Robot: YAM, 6 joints.
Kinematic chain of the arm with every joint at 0, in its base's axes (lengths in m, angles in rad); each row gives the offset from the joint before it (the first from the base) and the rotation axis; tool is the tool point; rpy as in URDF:
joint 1: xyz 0 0 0.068 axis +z
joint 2: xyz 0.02 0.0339 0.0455 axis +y
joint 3: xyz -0.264 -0.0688 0 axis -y
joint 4: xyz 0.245 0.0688 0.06 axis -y
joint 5: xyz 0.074 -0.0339 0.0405 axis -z
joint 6: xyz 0.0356 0 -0.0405 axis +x
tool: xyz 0 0 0 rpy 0 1.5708 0
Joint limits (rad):
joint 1: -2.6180..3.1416
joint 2: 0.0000..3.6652
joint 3: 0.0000..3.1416
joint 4: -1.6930..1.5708
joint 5: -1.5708..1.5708
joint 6: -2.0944..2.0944
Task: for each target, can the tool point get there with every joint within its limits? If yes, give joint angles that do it. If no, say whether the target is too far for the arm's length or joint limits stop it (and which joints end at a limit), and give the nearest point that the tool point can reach.
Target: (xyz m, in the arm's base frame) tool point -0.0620 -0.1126 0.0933
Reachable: yes | joints -2.1182 1.1352 0.2483 -0.5136 -0.1580 -0.5781
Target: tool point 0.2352 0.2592 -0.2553
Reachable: yes | joints 0.7670 3.2669 1.5000 0.7867 -0.7152 1.5611
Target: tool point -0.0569 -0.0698 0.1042
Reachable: yes | joints -2.0939 1.0538 0.2570 -0.9133 0.4175 -0.6805
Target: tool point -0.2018 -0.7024 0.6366
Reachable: no: too far | nearest point -0.1447 -0.5037 0.4844 | short by 0.257 m
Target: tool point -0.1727 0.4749 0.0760
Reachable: yes | joints 1.8658 2.4805 1.7501 -0.2543 -0.8679 0.0432
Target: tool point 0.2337 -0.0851 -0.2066
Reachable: yes | joints -0.3540 2.9905 1.0540 0.3590 -0.0320 -0.5682
